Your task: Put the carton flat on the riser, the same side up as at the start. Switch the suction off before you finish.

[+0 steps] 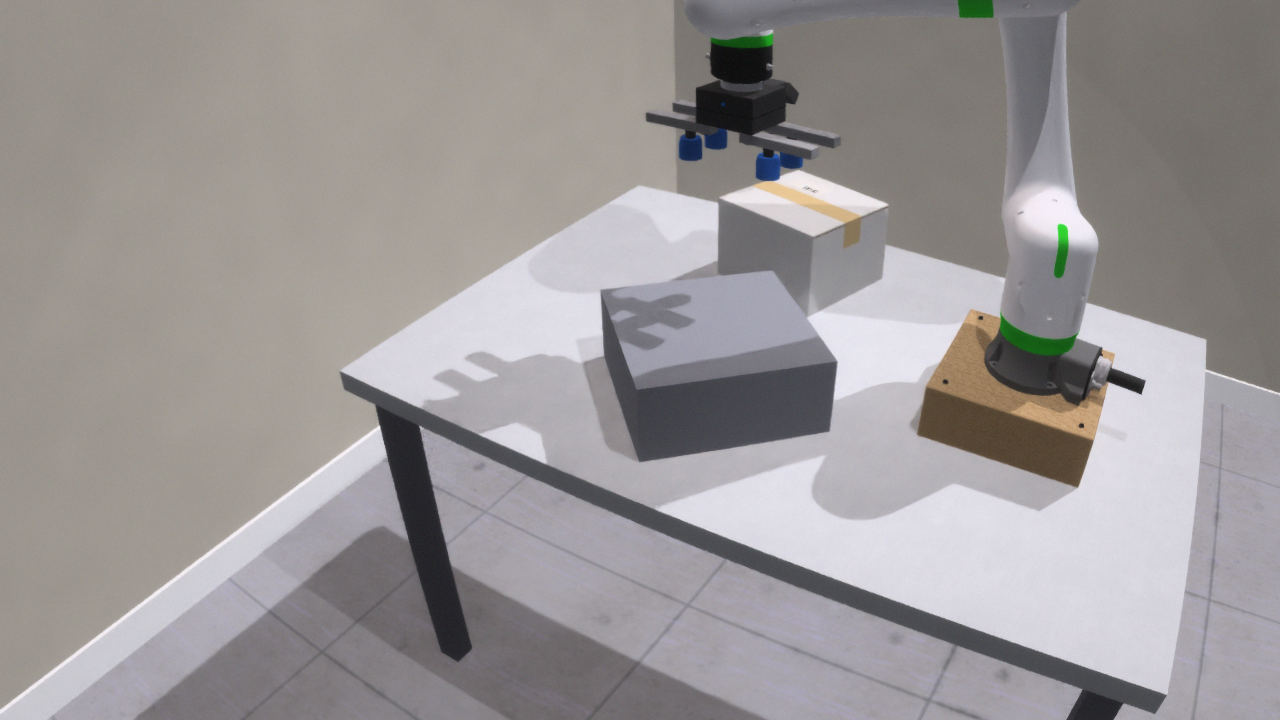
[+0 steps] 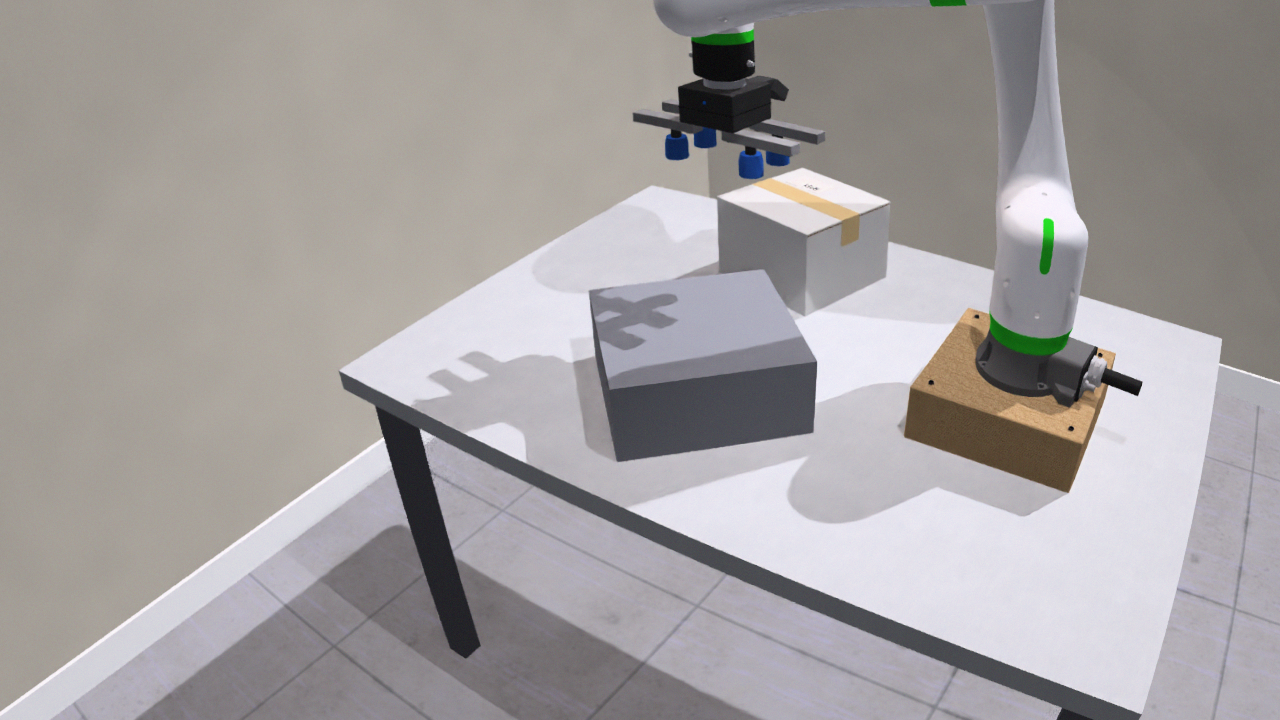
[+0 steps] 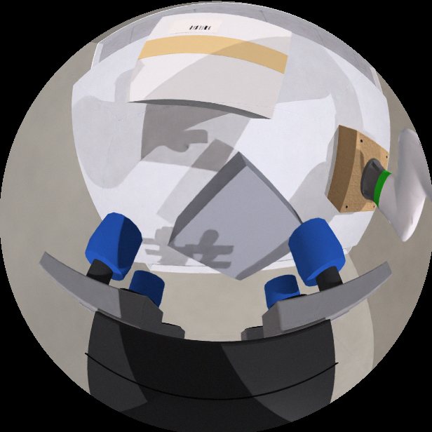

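The white carton (image 1: 765,250) (image 2: 760,246) (image 3: 185,75) stands flat and upright on the table behind the riser, with a tan tape strip and a small barcode label on its top. The grey box-shaped riser (image 1: 733,407) (image 2: 716,407) (image 3: 240,220) sits nearer the front of the table, with nothing on its top but shadows. My gripper (image 1: 741,152) (image 2: 727,151) (image 3: 215,270) hangs level in the air, higher than the carton's top and the riser. Its four blue cups point down, touch nothing and hold nothing.
The white table (image 1: 1002,573) (image 2: 1002,573) carries both boxes. The wooden base block (image 1: 998,438) (image 2: 984,438) (image 3: 350,170) with the arm's foot stands at the right of the riser and carton. Walls stand behind and at the left.
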